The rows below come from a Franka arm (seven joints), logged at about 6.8 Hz.
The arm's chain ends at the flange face. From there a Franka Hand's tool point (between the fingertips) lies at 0.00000 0.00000 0.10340 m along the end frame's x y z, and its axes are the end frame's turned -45 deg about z.
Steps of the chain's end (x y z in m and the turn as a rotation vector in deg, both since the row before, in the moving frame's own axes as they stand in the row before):
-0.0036, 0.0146, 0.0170, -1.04, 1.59, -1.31
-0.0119, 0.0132, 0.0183, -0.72, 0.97, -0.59
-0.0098, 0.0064, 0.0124, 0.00, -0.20, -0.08
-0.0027, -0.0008, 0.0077, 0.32, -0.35, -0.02
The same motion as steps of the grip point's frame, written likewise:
-0.0121, 0.0111, 0.0169, -1.86, 0.39, -1.31
-0.0174, 0.0031, 0.0183, -1.20, 0.18, -0.59
-0.0117, -0.0027, 0.0124, 0.14, -0.14, -0.08
-0.0014, -0.0033, 0.0077, 0.47, -0.02, -0.02

